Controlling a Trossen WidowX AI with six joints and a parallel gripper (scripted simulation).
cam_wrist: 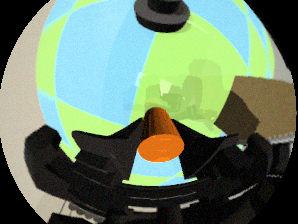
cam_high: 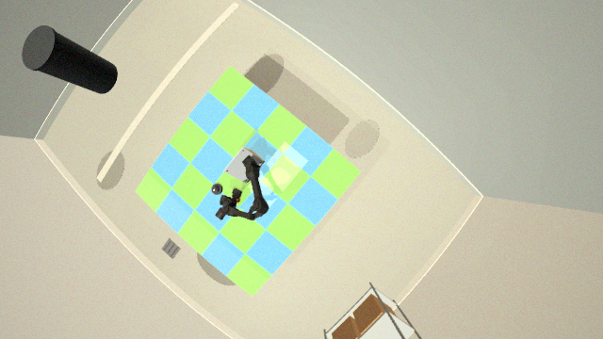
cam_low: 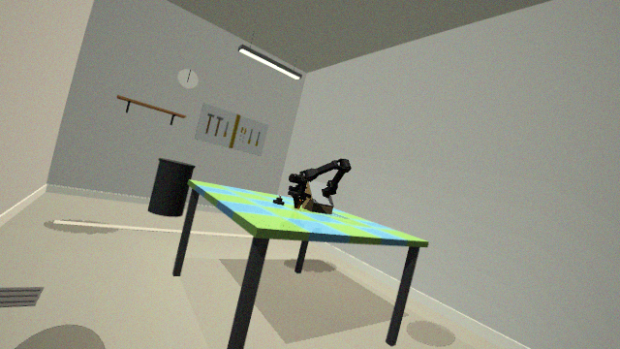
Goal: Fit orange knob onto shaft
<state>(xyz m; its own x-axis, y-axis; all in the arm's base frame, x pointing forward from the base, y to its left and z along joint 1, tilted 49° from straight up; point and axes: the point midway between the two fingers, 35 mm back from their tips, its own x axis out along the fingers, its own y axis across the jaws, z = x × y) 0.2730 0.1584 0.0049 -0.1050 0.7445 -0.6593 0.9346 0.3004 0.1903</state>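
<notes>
The dark pedestal is 6 cm ahead of my gripper tip, 17 cm to the right of it and 1 cm above it. From my gripper tip the other things lie so: orange knob (3 cm above).
</notes>
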